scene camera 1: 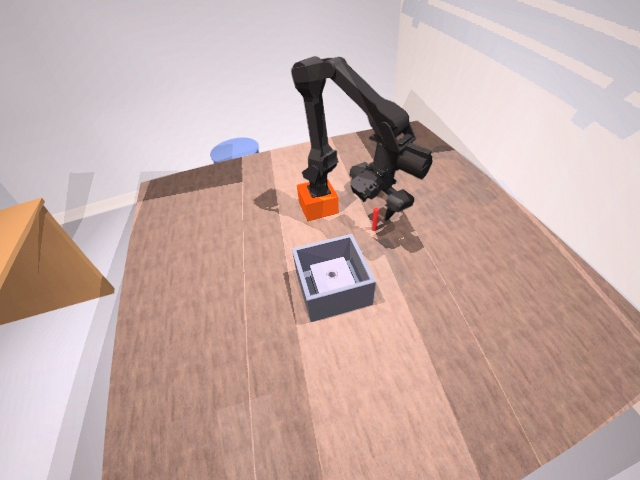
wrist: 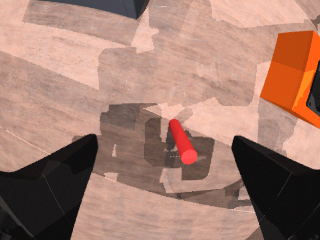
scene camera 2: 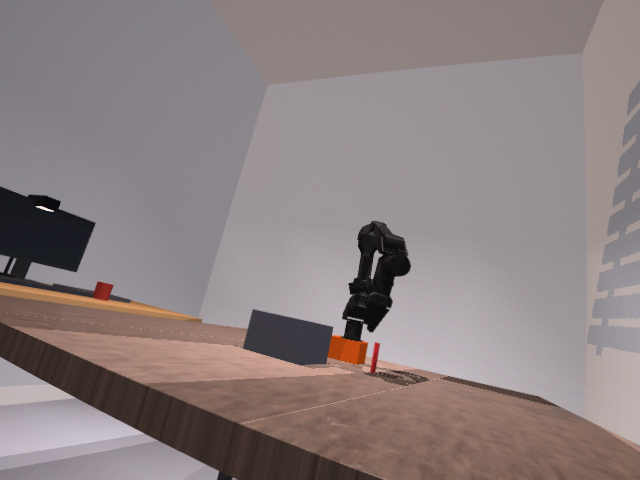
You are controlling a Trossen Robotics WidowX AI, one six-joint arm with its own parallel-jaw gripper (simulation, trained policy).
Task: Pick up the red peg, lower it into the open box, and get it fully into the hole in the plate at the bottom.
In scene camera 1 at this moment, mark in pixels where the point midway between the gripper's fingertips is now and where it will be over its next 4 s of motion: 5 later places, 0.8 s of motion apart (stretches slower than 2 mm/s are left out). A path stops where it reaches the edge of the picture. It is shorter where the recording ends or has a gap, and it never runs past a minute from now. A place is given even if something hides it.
My gripper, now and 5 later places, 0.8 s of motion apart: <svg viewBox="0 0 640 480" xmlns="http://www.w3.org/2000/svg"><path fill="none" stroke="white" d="M374 210L372 226L370 224L360 226L332 253L321 280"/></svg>
